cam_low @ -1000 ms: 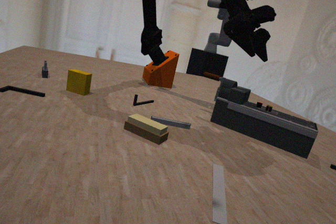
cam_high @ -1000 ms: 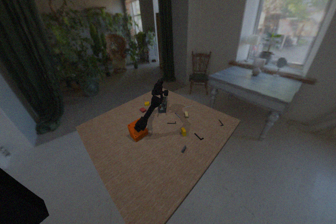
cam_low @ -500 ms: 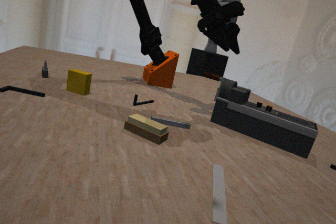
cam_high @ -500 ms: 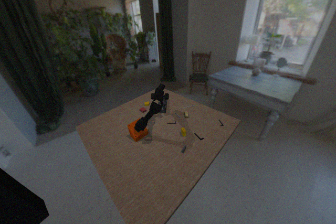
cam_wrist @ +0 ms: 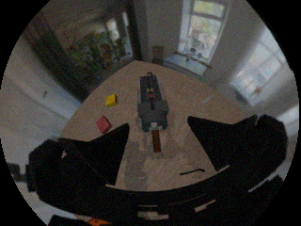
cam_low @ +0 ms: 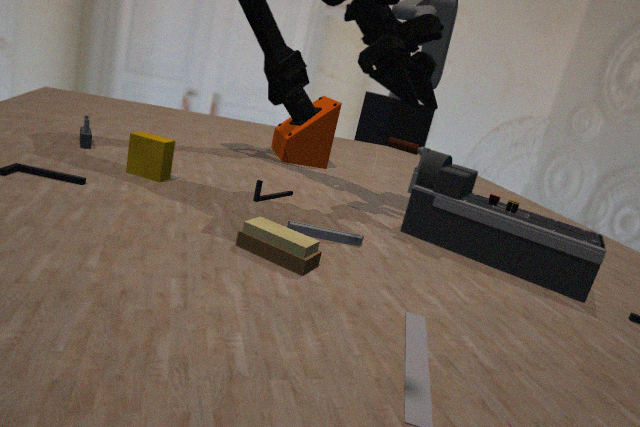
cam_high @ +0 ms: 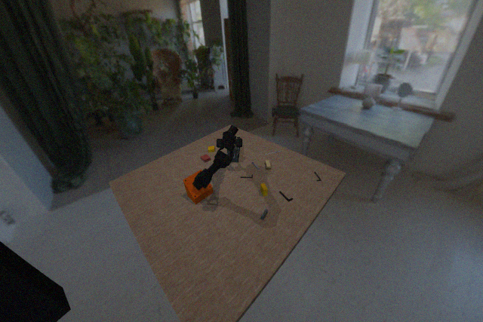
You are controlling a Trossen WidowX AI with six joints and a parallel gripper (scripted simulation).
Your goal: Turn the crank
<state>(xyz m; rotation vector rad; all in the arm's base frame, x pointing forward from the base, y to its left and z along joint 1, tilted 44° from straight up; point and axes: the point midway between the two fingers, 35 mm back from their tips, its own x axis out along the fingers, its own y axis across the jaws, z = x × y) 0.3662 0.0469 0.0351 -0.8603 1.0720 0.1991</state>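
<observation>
Now: gripper tip 2 cm past the brown crank handle, 1 cm to the left of it and 7 cm above it. Round my gripper tip: red pointer: 11 cm ahead, 8 cm to the left, 10 cm below; then red block: 7 cm behind, 24 cm to the left, 17 cm below; then grey bar: 8 cm ahead, 17 cm to the right, 18 cm below.
</observation>
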